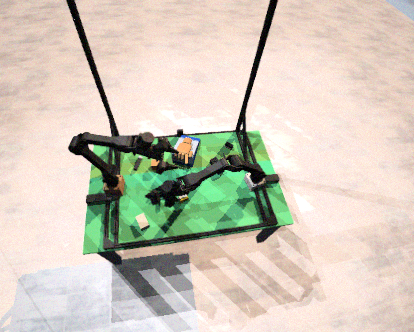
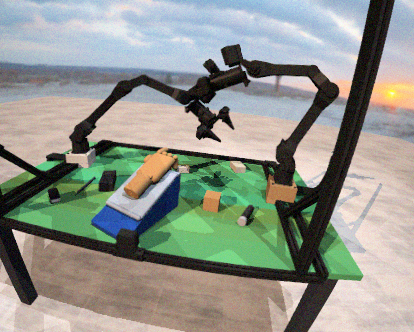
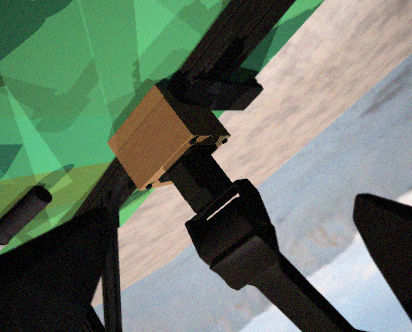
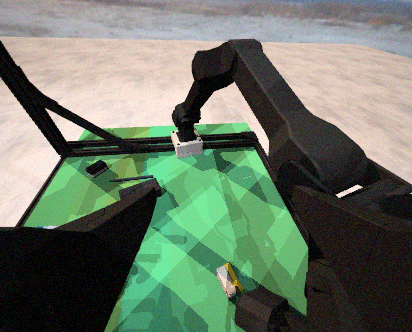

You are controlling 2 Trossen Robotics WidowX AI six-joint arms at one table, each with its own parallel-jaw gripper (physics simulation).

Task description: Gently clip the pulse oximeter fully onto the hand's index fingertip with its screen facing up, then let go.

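Pixels of known places: left gripper, fingertip midpoint: [image 1: 150,192] [image 2: 227,135] [image 3: 232,213]; right gripper, fingertip midpoint: [image 1: 178,160] [image 2: 189,92] [image 4: 223,192]; left arm's base, link origin: [image 1: 255,178] [image 2: 80,151] [image 4: 186,136]; right arm's base, link origin: [image 1: 112,182] [image 2: 282,181] [image 3: 188,162].
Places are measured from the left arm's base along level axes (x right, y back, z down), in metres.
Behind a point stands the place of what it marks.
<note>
The pulse oximeter [image 1: 183,197] {x 0.042, y -0.470, z 0.030 m} [image 2: 183,168] {x 0.059, y -0.472, z 0.034 m} [image 4: 228,280] {x 0.045, y -0.474, z 0.028 m} is a small white clip with a yellow side. It lies on the green table [image 1: 225,211] {x -0.119, y -0.259, z 0.059 m} [image 2: 212,237] {x 0.478, y -0.548, z 0.059 m}, apart from the hand. The tan hand [image 1: 185,149] {x 0.287, y -0.372, z -0.098 m} [image 2: 153,169] {x 0.340, y -0.372, z -0.079 m} rests on a blue wedge with a grey pad [image 2: 140,211] {x 0.450, y -0.348, z -0.003 m}, and its fingertips are bare. My left gripper [image 1: 160,197] [image 2: 218,128] is open and empty, high above the table near the oximeter. My right gripper [image 1: 169,158] [image 4: 223,192] {x 0.096, y -0.475, z -0.295 m} is open and empty, raised beside the hand.
An orange cube [image 1: 154,162] {x 0.328, y -0.569, z 0.009 m} [image 2: 211,201] {x 0.348, y -0.558, z 0.020 m}, a tan block [image 1: 142,221] {x -0.022, y -0.735, z 0.028 m} [image 2: 237,166] {x 0.016, y -0.726, z 0.029 m} and a dark cylinder [image 1: 137,163] {x 0.374, y -0.673, z 0.035 m} [image 2: 245,215] {x 0.406, y -0.659, z 0.033 m} lie on the table. So do a black box [image 2: 107,180] {x 0.225, y -0.191, z 0.025 m}, a pen [image 2: 85,185] {x 0.225, y -0.105, z 0.051 m} [image 4: 130,178] {x 0.220, y -0.104, z 0.051 m} and a small black piece [image 2: 54,195] {x 0.342, y -0.047, z 0.030 m} [image 4: 96,168] {x 0.316, y -0.047, z 0.029 m}. A black frame [image 2: 225,267] {x 0.592, y -0.560, z 0.065 m} rims it.
</note>
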